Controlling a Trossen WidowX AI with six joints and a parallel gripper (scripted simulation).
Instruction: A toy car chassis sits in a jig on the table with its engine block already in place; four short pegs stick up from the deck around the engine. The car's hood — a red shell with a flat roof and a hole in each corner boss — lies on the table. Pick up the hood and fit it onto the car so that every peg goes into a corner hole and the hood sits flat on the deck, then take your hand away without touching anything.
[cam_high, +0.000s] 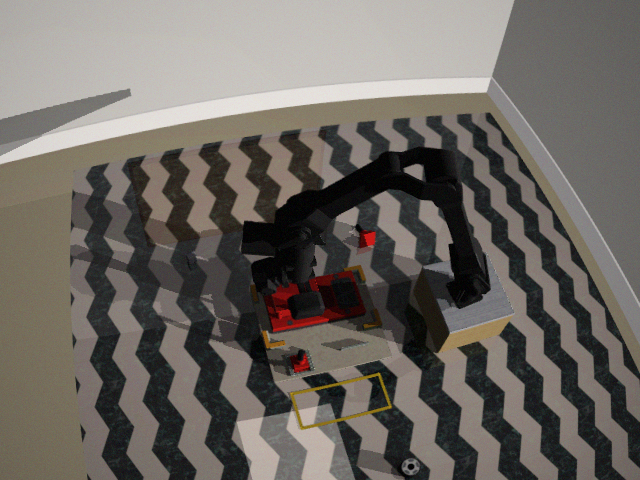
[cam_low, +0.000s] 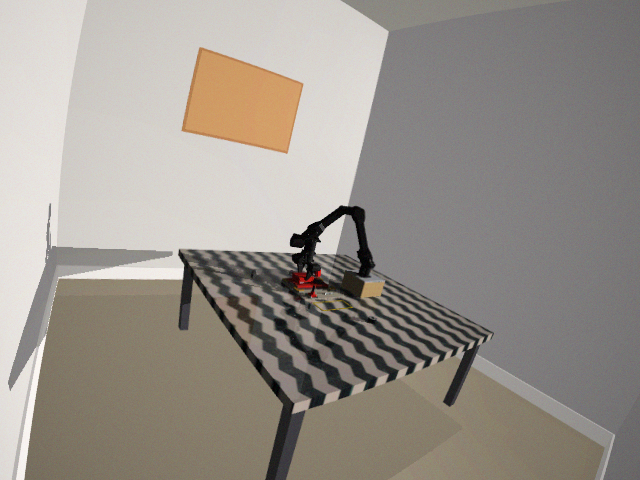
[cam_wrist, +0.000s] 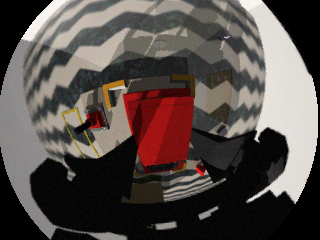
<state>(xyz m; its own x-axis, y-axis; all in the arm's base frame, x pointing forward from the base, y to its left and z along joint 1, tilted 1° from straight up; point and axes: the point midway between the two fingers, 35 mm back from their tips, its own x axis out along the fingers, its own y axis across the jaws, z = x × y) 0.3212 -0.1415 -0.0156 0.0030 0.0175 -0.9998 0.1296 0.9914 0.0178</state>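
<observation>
Right now the red hood is 1 cm above my gripper tip. The rest, counted from my gripper tip: grey engine block: 2 cm below.
</observation>
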